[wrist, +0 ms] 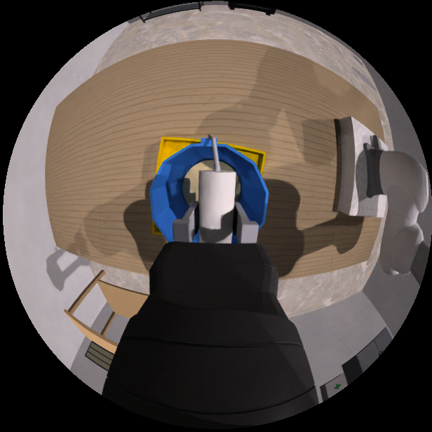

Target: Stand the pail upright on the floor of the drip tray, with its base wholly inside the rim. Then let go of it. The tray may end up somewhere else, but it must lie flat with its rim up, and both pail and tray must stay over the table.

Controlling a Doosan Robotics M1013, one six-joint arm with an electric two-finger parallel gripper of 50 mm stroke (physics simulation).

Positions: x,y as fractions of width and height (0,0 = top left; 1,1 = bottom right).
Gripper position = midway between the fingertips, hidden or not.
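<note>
A yellow drip tray (0.39,0.34) is here in what I see. So is a white handle grip (0.50,0.44), and with these things I see my own gripper (0.50,0.49).
</note>
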